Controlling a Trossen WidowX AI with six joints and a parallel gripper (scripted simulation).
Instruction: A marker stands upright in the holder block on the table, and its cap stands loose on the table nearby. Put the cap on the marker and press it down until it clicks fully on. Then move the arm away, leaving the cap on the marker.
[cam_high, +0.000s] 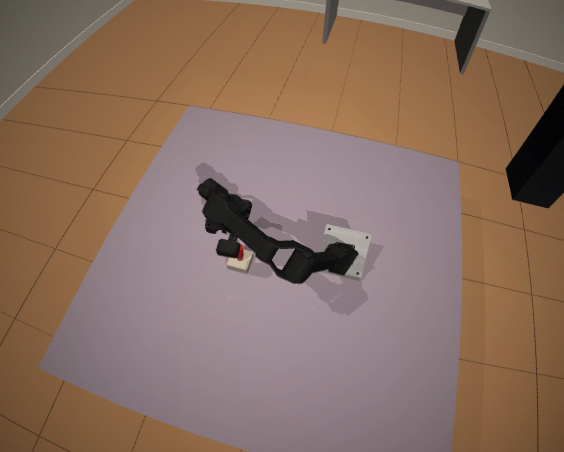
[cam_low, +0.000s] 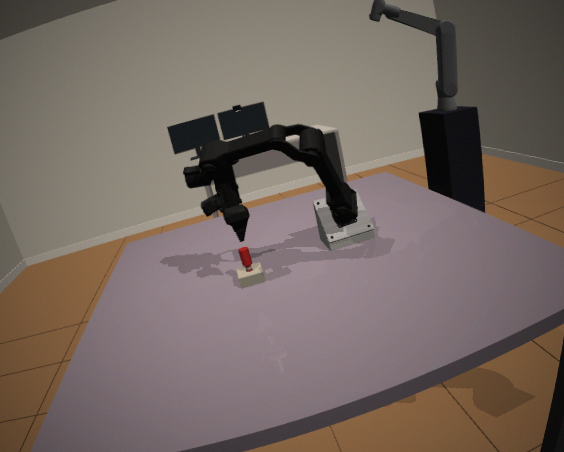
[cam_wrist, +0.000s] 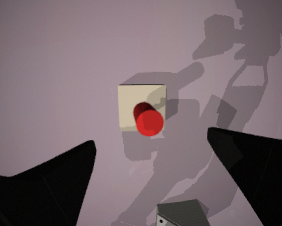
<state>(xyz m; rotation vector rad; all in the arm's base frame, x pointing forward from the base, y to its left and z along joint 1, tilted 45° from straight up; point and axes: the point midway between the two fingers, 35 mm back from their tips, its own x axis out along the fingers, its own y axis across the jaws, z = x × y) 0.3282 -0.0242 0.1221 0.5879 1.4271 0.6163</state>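
Right now my gripper tip is 60 mm above the red cap. The rest, counted from my gripper tip: cream holder block (120 mm below).
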